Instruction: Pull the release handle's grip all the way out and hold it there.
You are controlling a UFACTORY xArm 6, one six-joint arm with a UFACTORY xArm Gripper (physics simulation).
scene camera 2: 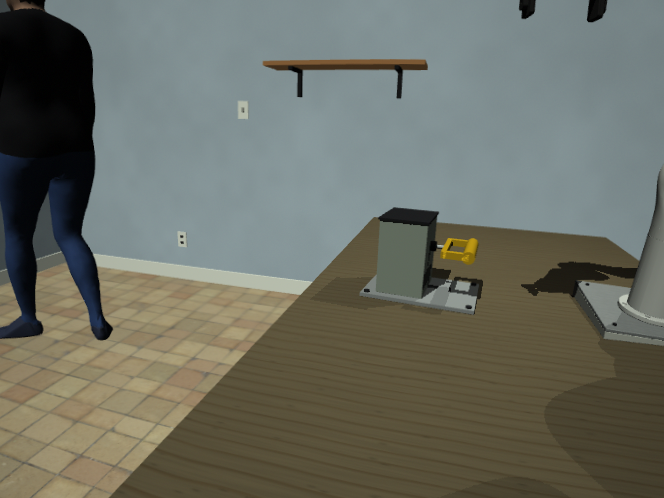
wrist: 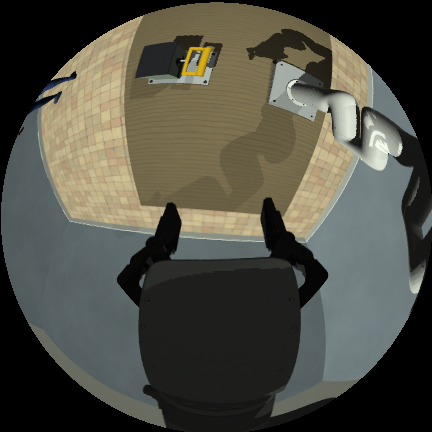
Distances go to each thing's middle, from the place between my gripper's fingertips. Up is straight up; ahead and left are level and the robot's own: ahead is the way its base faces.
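Labels:
Grey base plate (scene camera 2: 450, 295): far below my hand, a fair way ahead of it and far to the right of it.

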